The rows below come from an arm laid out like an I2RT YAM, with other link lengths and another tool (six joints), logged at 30 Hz.
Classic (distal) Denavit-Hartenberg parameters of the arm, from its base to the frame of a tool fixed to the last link. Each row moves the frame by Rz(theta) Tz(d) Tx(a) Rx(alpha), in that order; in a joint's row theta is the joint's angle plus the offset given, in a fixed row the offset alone. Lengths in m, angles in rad.
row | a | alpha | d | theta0
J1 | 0.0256 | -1.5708 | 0.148 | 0
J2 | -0.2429 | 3.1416 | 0 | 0
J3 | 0.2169 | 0 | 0 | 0.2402
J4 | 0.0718 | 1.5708 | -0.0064 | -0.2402
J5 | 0 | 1.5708 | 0.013 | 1.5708
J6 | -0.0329 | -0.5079 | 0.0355 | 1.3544
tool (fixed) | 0 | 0 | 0.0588 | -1.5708
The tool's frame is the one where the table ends.
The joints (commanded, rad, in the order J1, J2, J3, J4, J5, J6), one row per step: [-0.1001 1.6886 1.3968 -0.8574 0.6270 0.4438]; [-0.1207 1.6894 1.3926 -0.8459 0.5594 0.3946]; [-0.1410 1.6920 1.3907 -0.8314 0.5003 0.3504]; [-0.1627 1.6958 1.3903 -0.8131 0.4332 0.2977]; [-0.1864 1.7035 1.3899 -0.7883 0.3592 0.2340]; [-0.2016 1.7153 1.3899 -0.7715 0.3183 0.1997]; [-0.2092 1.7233 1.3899 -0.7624 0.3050 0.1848]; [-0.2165 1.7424 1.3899 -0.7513 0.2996 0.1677]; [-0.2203 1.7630 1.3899 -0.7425 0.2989 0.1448]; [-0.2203 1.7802 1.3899 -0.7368 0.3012 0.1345]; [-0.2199 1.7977 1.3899 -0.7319 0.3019 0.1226]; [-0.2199 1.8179 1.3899 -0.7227 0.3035 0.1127]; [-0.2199 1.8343 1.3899 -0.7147 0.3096 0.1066]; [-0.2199 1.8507 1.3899 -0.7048 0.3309 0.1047]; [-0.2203 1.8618 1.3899 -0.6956 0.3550 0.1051]
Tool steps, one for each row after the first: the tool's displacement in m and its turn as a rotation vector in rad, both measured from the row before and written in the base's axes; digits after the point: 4 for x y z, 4 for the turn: [0.0008 -0.0002 -0.0038 0.0468 0.0160 0.0444]; [0.0014 -0.0010 -0.0026 0.0389 0.0073 0.0391]; [0.0021 -0.0005 -0.0021 0.0413 0.0034 0.0497]; [0.0030 -0.0005 -0.0026 0.0409 0.0008 0.0618]; [0.0025 -0.0013 -0.0033 0.0226 0.0021 0.0322]; [0.0014 -0.0014 -0.0022 0.0059 0.0023 0.0111]; [0.0023 -0.0022 -0.0060 0.0002 0.0133 0.0097]; [0.0020 -0.0011 -0.0069 -0.0049 0.0201 0.0161]; [0.0017 -0.0003 -0.0058 -0.0030 0.0156 0.0079]; [0.0015 0.0001 -0.0060 -0.0018 0.0169 0.0104]; [0.0022 -0.0003 -0.0066 -0.0022 0.0148 0.0079]; [0.0017 -0.0008 -0.0053 -0.0055 0.0117 0.0029]; [0.0017 -0.0023 -0.0052 -0.0182 0.0113 -0.0068]; [0.0012 -0.0027 -0.0033 -0.0211 0.0065 -0.0102]
